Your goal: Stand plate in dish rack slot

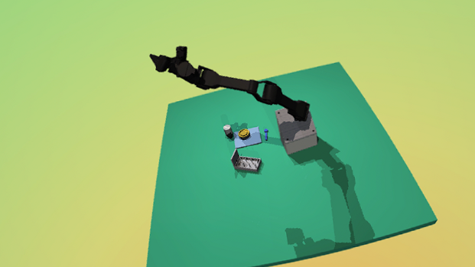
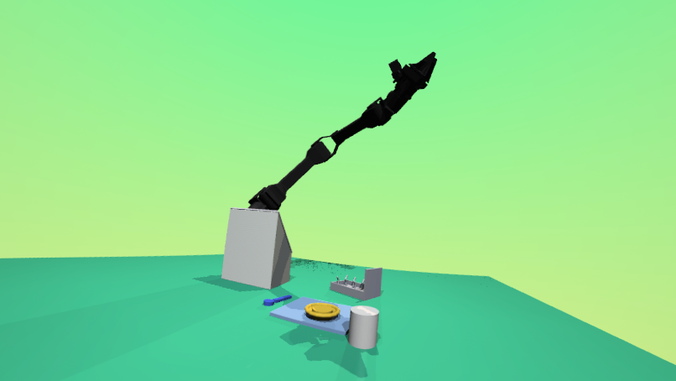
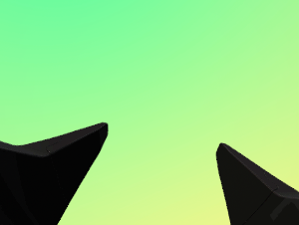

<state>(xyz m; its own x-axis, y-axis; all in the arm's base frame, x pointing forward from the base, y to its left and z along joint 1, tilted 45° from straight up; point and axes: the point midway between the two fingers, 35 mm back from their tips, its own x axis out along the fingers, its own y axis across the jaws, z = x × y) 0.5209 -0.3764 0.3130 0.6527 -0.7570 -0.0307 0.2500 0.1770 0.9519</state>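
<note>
Right now the yellow plate is 670 mm below my gripper tip, 250 mm behind it and 100 mm to the right of it. The rest, counted from my gripper tip: grey dish rack (660 mm below, 220 mm behind, 120 mm to the left); blue spoon (680 mm below, 370 mm behind, 60 mm to the right); white cup (660 mm below, 170 mm behind, 160 mm to the right).
</note>
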